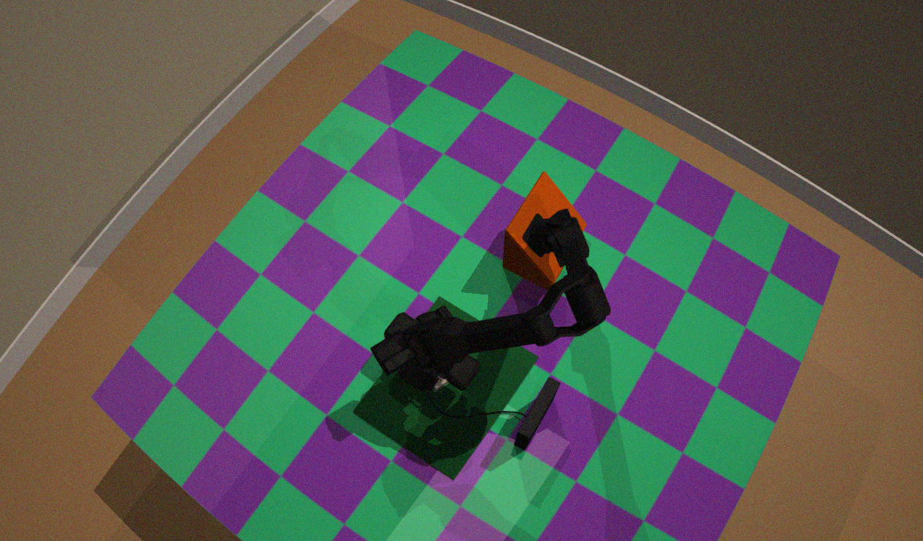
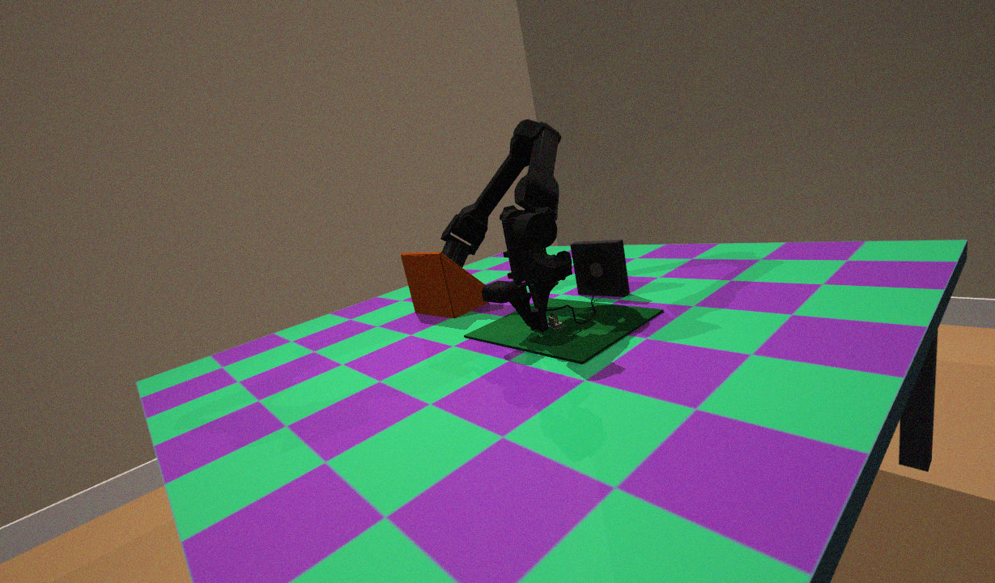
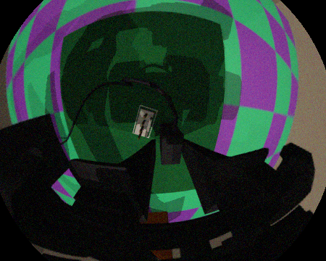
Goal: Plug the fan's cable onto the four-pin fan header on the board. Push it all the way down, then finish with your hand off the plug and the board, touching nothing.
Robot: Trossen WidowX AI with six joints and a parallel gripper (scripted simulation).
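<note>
Right now the white four-pin header is 3 cm to the left of my gripper tip, 2 cm below it and 2 cm ahead of it. From my gripper tip the other things lie so: black fan (22 cm to the left, 4 cm above); dark green board (4 cm to the left, 3 cm below, 2 cm ahead); black plug (1 cm ahead, 1 cm above).
</note>
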